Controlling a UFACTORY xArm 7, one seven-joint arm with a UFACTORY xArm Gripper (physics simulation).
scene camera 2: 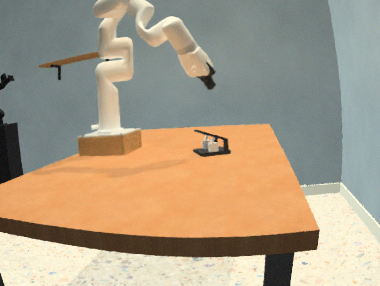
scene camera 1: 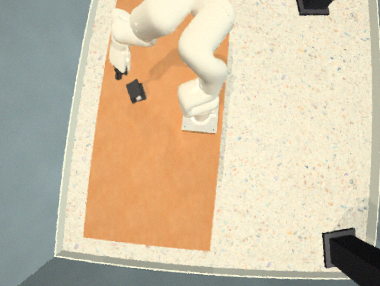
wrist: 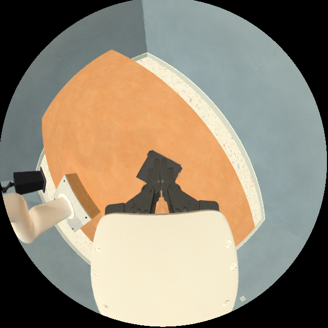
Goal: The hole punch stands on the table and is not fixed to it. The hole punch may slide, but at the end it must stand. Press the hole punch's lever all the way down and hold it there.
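Frame: origin at the arm's base, x ahead, y left, z up, level; centimetres.
Where they show: gripper, fingertip midpoint: (scene camera 2: 212, 87) (scene camera 1: 118, 79); arm's base, origin of the base link: (scene camera 2: 110, 132) (scene camera 1: 200, 115).
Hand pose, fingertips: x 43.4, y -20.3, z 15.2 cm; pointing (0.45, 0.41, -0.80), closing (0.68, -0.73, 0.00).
Observation:
Each offset is from my fingertips to the top centre of the thing. "spot": to the spot under its first point. Level surfaces: height alone.
The black hole punch {dx -1.9, dy -1.3, dz -15.0 cm} (scene camera 1: 133, 89) (scene camera 2: 225, 145) (wrist: 147, 168) stands upright on the table. Its lever {spot: dx -1.6, dy -6.9, dz -16.6 cm} (scene camera 2: 212, 135) is raised at a slant in the second scene view, with the free end on the left, higher than the hinge end at the right. White parts stand between lever and base. My gripper (scene camera 1: 119, 76) (scene camera 2: 212, 87) (wrist: 160, 166) is shut and empty, tilted, and high above the hole punch without touching it. In the wrist view the fingers cover the middle of the hole punch.
The orange table {dz -23.5 cm} (scene camera 1: 150, 190) (scene camera 2: 200, 195) (wrist: 110, 100) carries the arm's base block (scene camera 2: 110, 145) (wrist: 82, 195), to the left of the hole punch in the second scene view. A wooden shelf board (scene camera 2: 75, 60) is in the background.

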